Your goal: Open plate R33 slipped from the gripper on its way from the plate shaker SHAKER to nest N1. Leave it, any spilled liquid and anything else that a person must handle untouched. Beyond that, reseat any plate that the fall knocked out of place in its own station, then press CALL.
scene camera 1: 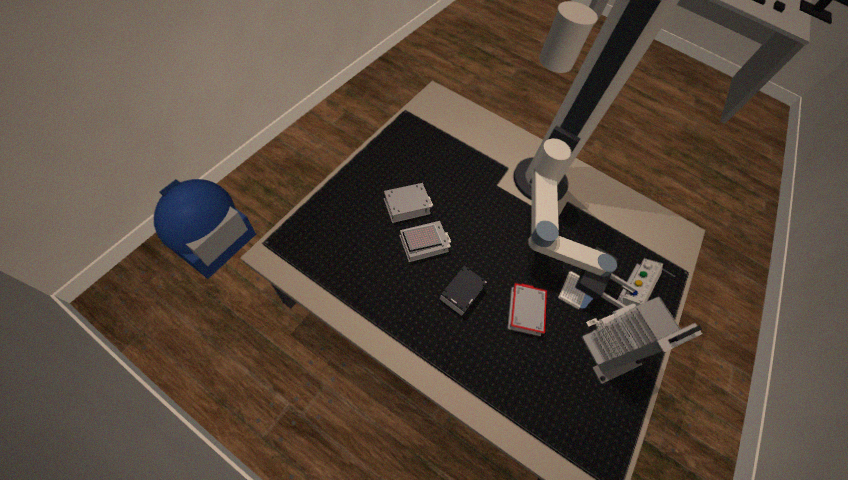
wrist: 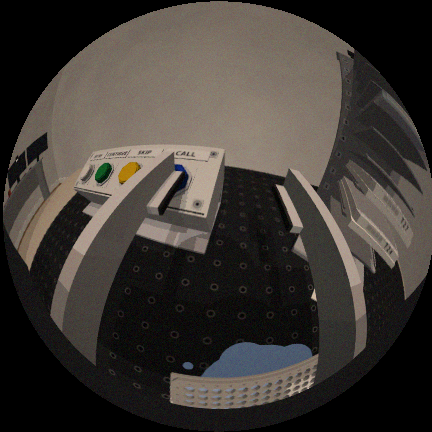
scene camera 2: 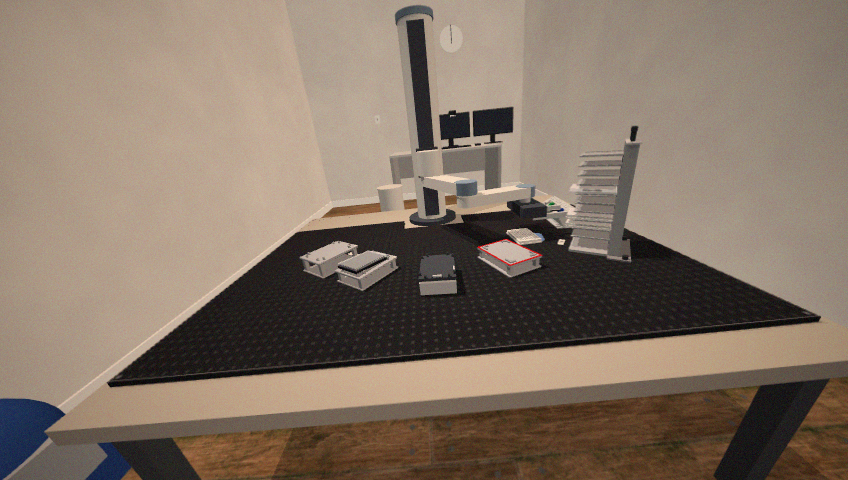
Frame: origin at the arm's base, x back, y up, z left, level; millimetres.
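Where they show: gripper, fingertip midpoint: (scene camera 1: pixel 631 300) (wrist: pixel 230 168) (scene camera 2: pixel 565 210); arm's base at its link origin: (scene camera 2: pixel 432 218).
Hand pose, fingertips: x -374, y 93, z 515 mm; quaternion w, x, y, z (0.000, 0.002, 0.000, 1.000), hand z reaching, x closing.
Things, the pixels of their top centre, and the offset from my fingertips. "*": a spot on its surface instead.
- Plate R33 at its top centre: (scene camera 1: pixel 575 288) (scene camera 2: pixel 523 234) dz -181, dx -44, dy -66 mm
- blue spill at its top centre: (wrist: pixel 259 384) (scene camera 1: pixel 580 294) dz -152, dx -46, dy -79 mm
- button box at its top centre: (wrist: pixel 125 149) (scene camera 1: pixel 649 280) (scene camera 2: pixel 559 201) dz +33, dx +118, dy +4 mm
- blue CALL button at its top centre: (wrist: pixel 172 167) (scene camera 1: pixel 635 291) dz +4, dx +46, dy -5 mm
- dark-topped station at a spot on its surface: (scene camera 2: pixel 437 267) (scene camera 1: pixel 462 290) * dz -531, dx -325, dy -25 mm
- plate at its top centre: (scene camera 2: pixel 362 257) (scene camera 1: pixel 422 235) dz -763, dx -234, dy -12 mm
- red-edged station at its top centre: (scene camera 2: pixel 507 249) (scene camera 1: pixel 530 307) dz -300, dx -232, dy -34 mm
- pale nest at its top centre: (scene camera 2: pixel 328 248) (scene camera 1: pixel 408 197) dz -907, dx -122, dy -13 mm
Plate R33 (scene camera 1: pixel 572 289) (scene camera 2: pixel 523 235) (wrist: pixel 245 392) lies on the mat beside a blue spill (scene camera 1: pixel 586 301) (scene camera 2: pixel 539 236) (wrist: pixel 260 361). My gripper (scene camera 1: pixel 628 299) (wrist: pixel 230 168) is shut at its narrow stand, its two fingers apart with nothing between them. It is at the button box (scene camera 1: pixel 652 269) (wrist: pixel 212 182). The blue CALL button (scene camera 1: pixel 634 292) (wrist: pixel 182 176) is partly hidden behind the left finger in the wrist view; contact cannot be told. A dark-topped station (scene camera 1: pixel 463 289) (scene camera 2: pixel 437 267), possibly SHAKER, bears no visible plate. Another plate (scene camera 1: pixel 423 237) (scene camera 2: pixel 363 260) appears flat on its nest.
A tall rack (scene camera 2: pixel 624 196) (wrist: pixel 345 100) with several shelves and plates stands close to the right of the gripper. A red-edged station (scene camera 1: pixel 529 308) (scene camera 2: pixel 509 252) stands near R33. A pale nest (scene camera 1: pixel 407 199) (scene camera 2: pixel 328 256) stands far left. Green (wrist: pixel 103 173) and yellow (wrist: pixel 129 173) buttons sit beside CALL.
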